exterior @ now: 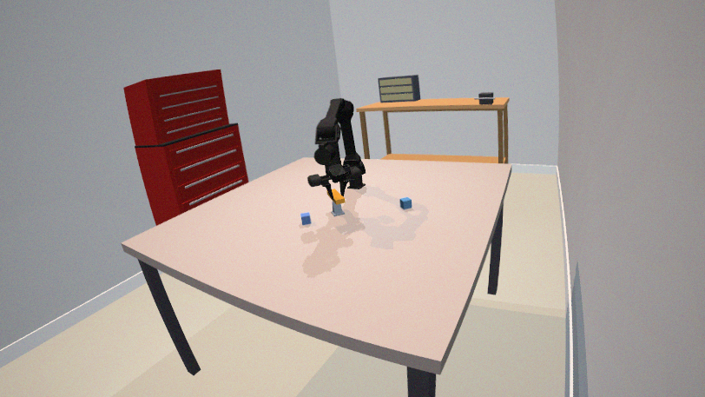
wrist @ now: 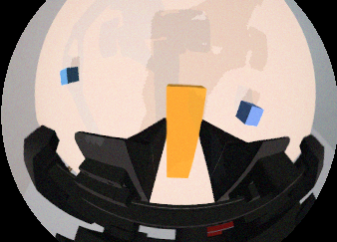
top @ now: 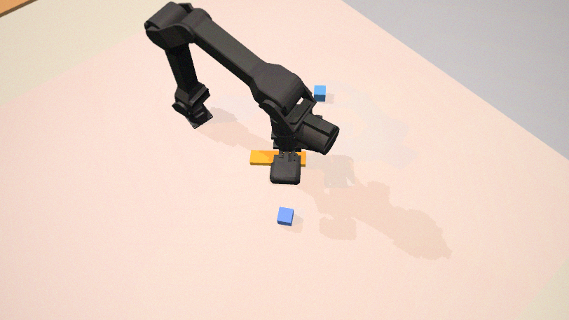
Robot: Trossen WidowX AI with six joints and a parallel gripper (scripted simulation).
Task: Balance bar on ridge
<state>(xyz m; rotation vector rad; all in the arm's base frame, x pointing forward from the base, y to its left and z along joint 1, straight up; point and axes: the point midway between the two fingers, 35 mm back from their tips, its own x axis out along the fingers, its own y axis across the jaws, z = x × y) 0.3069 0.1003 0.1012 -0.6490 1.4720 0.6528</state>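
Now: gripper tip 2 cm to the left of the bar and 2 cm past it.
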